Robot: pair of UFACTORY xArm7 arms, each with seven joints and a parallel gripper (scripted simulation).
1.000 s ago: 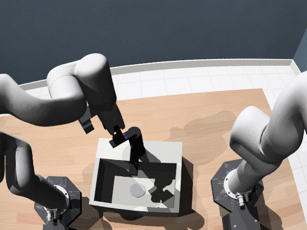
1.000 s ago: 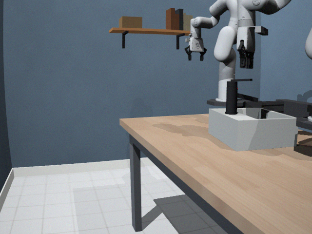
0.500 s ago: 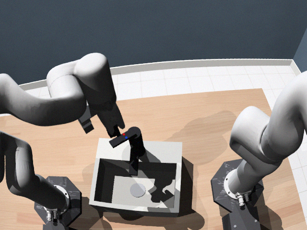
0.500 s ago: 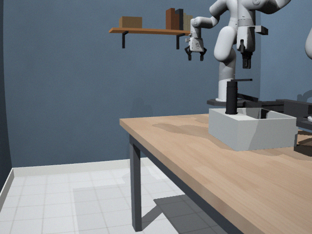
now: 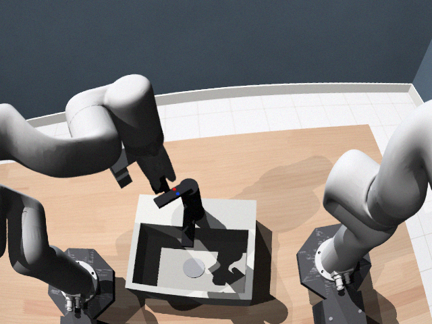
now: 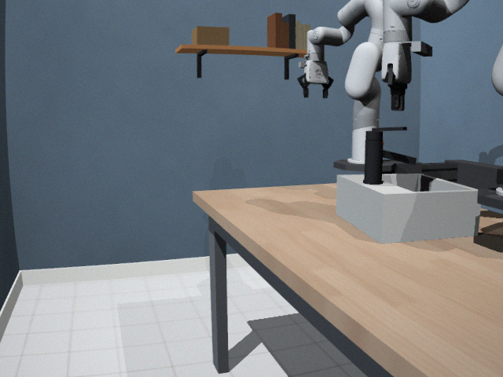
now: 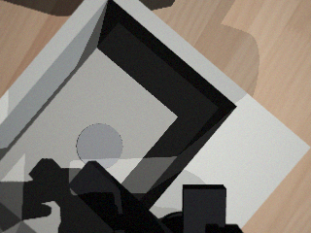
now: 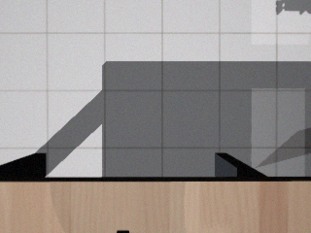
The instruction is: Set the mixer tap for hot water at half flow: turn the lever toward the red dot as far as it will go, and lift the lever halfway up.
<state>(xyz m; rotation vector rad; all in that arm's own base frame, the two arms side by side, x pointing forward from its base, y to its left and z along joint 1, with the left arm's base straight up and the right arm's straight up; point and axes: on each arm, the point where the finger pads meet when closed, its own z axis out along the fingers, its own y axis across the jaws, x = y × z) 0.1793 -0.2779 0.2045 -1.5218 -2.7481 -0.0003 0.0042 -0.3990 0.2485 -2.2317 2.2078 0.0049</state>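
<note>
Now: left hand 10 mm short of the flat lever, 20 mm to the left of it and 70 mm above it. From my left hand the other things lie so: black mixer tap 20 mm ahead, 40 mm to the right, 110 mm below; then sink 80 mm behind, 40 mm to the right, 300 mm below.
</note>
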